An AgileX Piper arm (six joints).
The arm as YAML. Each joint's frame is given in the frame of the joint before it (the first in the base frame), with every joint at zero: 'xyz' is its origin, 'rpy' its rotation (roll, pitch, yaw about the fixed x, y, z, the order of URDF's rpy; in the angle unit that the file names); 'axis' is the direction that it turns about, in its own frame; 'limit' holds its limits. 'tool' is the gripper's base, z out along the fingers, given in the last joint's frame.
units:
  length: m
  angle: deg
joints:
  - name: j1
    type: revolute
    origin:
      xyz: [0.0, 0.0, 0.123]
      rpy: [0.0, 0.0, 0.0]
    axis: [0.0, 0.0, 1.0]
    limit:
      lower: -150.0
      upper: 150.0
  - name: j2
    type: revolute
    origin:
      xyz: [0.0, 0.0, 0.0]
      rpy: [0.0, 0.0, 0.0]
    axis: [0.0, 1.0, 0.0]
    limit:
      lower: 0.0
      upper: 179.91
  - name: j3
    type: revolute
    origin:
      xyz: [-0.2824, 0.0, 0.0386]
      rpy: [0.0, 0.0, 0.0]
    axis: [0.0, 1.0, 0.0]
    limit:
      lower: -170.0
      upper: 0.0
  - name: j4
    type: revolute
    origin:
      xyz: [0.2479, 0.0, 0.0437]
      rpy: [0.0, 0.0, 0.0]
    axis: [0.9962, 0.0, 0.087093]
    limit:
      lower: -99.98
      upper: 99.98
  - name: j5
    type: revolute
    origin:
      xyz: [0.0, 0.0, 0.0]
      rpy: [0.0, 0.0, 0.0]
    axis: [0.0, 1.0, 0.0]
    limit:
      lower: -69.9
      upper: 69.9
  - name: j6
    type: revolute
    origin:
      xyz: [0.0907, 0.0, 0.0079]
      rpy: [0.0, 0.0, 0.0]
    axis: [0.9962, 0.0, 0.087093]
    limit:
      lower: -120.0
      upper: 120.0
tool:
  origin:
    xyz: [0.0, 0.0, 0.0]
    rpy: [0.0, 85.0, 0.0]
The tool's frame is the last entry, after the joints.
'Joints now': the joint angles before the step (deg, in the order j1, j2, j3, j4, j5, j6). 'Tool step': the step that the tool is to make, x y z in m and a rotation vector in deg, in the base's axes. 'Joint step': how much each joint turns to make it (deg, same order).
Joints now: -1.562 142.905 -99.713 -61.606 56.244 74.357
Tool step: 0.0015 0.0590 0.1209 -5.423 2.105 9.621
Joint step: 7.690 -12.405 -3.990 3.001 10.268 -17.891
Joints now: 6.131 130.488 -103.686 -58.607 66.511 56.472
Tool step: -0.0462 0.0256 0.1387 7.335 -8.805 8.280
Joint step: 2.969 -18.705 -0.515 9.819 0.392 -12.513
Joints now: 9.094 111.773 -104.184 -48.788 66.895 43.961
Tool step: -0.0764 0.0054 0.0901 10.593 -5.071 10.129
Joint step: 0.007 -17.308 2.518 15.766 -0.004 -13.332
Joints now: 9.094 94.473 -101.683 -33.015 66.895 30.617
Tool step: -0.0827 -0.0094 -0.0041 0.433 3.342 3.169
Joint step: 0.004 -16.951 18.407 3.022 -0.007 -3.707
